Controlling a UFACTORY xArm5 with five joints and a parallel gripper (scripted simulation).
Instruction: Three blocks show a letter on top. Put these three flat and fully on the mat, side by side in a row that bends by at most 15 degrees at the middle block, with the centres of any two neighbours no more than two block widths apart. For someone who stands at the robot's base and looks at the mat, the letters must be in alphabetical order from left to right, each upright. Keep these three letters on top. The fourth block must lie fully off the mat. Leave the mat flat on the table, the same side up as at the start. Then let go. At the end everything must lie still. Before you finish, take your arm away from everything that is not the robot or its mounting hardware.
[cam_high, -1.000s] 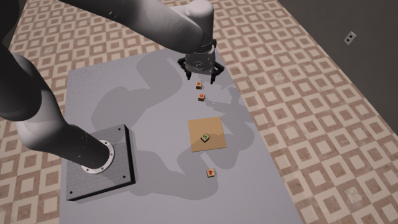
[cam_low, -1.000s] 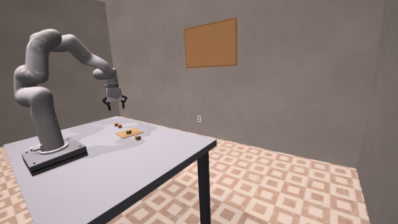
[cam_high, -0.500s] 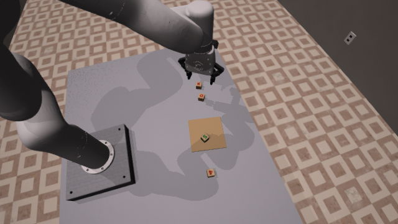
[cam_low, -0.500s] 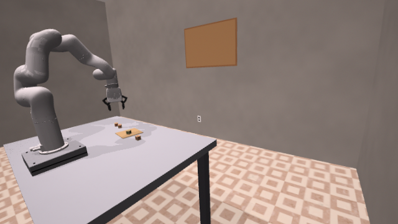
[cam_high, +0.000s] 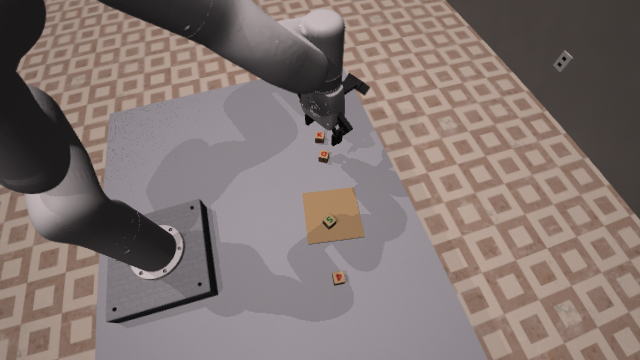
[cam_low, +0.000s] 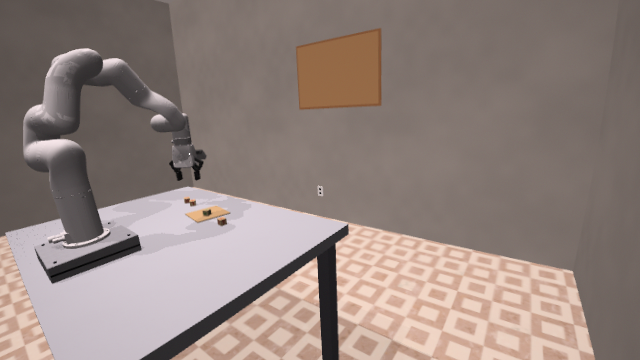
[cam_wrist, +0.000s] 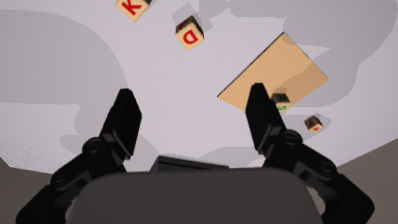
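Right now my hand is 12 cm above the wooden letter block. From my hand the other things lie so: tan mat: 17 cm to the right, 13 cm below.
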